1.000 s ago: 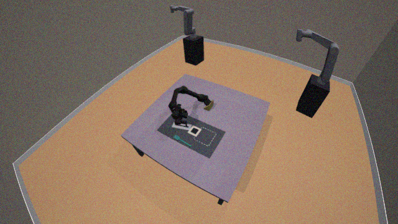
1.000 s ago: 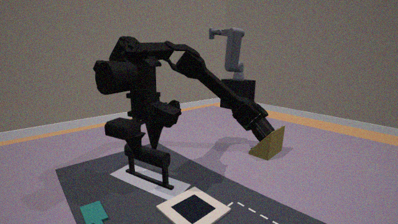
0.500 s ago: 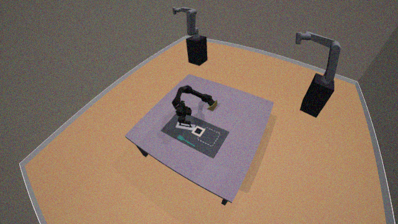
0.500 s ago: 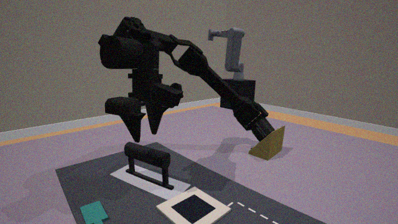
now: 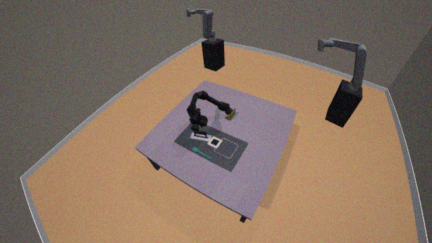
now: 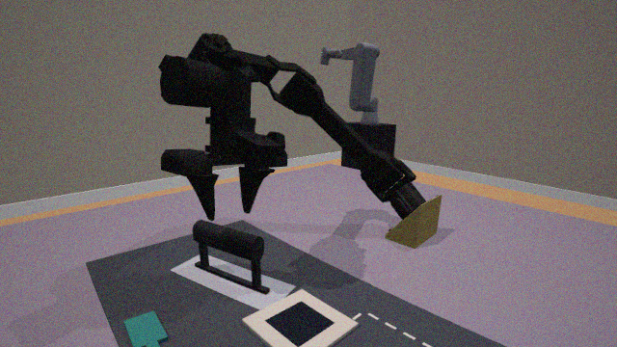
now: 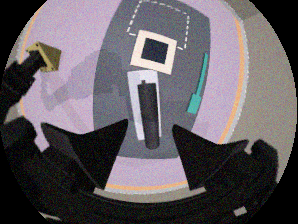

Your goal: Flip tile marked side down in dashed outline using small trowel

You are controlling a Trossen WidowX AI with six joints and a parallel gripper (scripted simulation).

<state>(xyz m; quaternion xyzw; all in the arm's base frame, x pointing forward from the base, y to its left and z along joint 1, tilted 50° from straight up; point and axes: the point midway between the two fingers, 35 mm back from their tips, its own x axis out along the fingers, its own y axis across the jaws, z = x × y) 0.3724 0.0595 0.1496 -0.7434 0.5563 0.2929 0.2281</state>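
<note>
Now: the dark mat 130 mm below my gripper tip, 110 mm to the left of it and 10 mm ahead of it. From my gripper tip the other things lie so: teal trowel 150 mm ahead, 110 mm to the left, 110 mm below; then tile 150 mm to the left, 100 mm below, 20 mm behind.
</note>
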